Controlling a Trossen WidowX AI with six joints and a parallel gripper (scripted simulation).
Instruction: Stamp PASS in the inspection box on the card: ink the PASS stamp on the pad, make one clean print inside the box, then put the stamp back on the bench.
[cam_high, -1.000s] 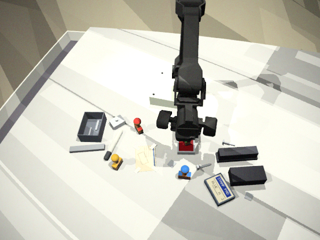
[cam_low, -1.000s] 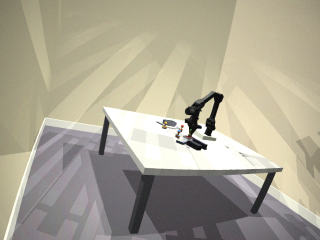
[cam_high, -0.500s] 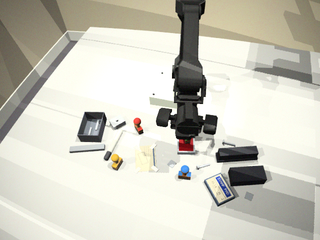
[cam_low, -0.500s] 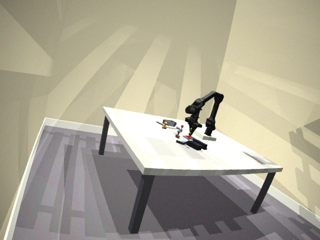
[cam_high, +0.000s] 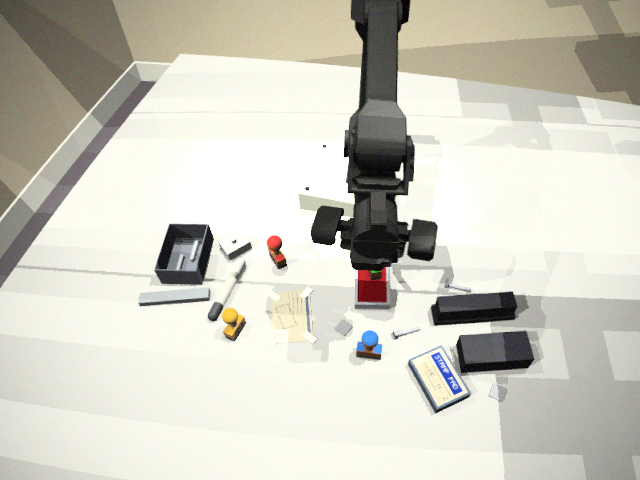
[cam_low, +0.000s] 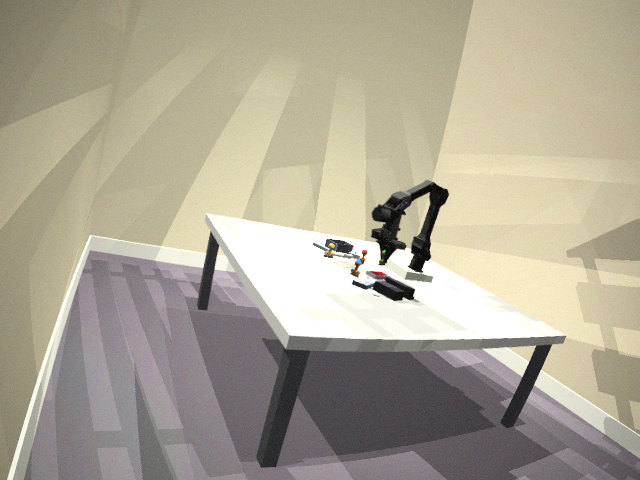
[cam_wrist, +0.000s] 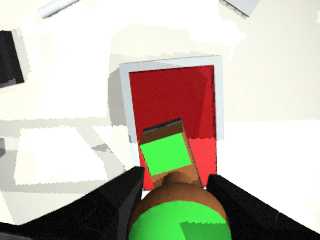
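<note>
Now: gripper tip 7 cm short of the cream card, 13 cm to the left of it and 8 cm above it. From my gripper tip the other things lie so: red ink pad: 7 cm below; blue-knobbed stamp: 13 cm ahead, 5 cm below; green-knobbed stamp: right at my gripper tip.
</note>
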